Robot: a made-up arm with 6 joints.
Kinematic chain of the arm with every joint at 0, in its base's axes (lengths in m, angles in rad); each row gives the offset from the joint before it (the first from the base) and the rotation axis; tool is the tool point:
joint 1: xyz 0 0 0.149 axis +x
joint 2: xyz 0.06 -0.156 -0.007 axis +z
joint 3: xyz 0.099 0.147 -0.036 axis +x
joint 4: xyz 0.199 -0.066 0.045 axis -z
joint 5: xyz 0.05 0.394 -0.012 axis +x
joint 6: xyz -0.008 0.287 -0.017 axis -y
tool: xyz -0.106 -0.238 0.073
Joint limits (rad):
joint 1: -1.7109..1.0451
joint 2: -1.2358..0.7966
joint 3: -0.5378..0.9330
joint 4: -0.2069..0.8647
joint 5: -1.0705..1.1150
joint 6: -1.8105..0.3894
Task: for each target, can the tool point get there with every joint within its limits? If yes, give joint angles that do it. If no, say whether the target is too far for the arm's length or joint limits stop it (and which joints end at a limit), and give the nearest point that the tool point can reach.
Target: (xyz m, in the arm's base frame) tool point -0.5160 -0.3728 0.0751
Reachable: no: joint limits stop it (at a limit: joint 1, joint 2, joint 3, joint 4) | nearest point -0.1854 -0.2553 -0.0938 | short by 0.389 m
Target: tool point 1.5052 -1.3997 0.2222
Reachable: no: too far | nearest point 0.6816 -0.6914 0.1852 | short by 1.087 m
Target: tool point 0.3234 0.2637 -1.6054
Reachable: no: too far | nearest point 0.2448 0.0947 -0.4809 | short by 1.140 m
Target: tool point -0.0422 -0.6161 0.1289
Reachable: no: joint limits stop it (at a limit: joint 2, joint 3, joint 4, joint 5) | nearest point 0.3463 -0.6745 0.1270 | short by 0.393 m
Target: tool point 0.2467 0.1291 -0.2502
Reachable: yes | joints -1.3396 0.4228 -0.1785 0.3877 0.8216 -0.3599
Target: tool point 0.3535 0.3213 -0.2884
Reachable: yes | joints -0.7433 0.3439 -0.3293 0.2974 -0.8223 -1.1437
